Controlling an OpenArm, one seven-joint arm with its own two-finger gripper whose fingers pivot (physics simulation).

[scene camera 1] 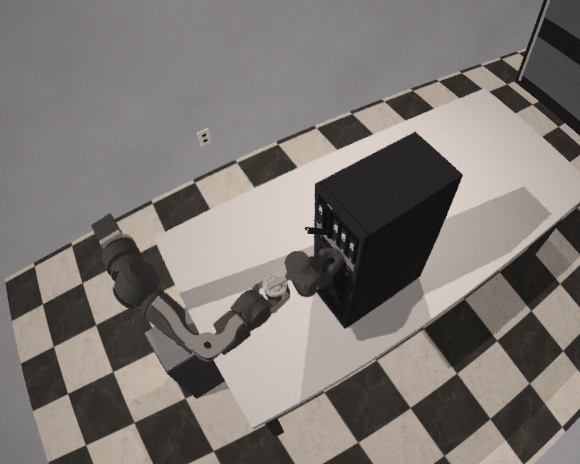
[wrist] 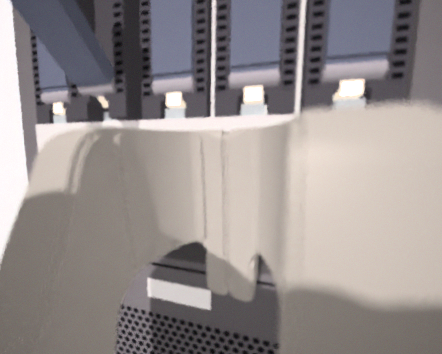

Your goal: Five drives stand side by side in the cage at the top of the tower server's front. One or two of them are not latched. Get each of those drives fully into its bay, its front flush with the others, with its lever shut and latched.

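Note:
The black tower server (scene camera 1: pixel 400 215) stands on the table with the drive cage at its upper front. In the wrist view are the leftmost drive (wrist: pixel 51 65), the third drive (wrist: pixel 171 40), the fourth (wrist: pixel 255 37) and the rightmost (wrist: pixel 357 30); their levers look shut. The second drive from the left has its blue-grey lever (scene camera 1: pixel 315 230) (wrist: pixel 75 45) swung out, slanting across the leftmost drive. How far this drive stands out is unclear. My gripper (scene camera 1: pixel 340 257) (wrist: pixel 237 209) is shut and empty, close before the server front, below the drives and the open lever. It hides part of the front.
A pale ledge (wrist: pixel 65 131) runs below the drives. A perforated panel (wrist: pixel 165 330) with a white label (wrist: pixel 179 294) shows through the gap in my gripper. The server stands on a long white table (scene camera 1: pixel 280 360). My arm (scene camera 1: pixel 207 345) reaches over its near left end.

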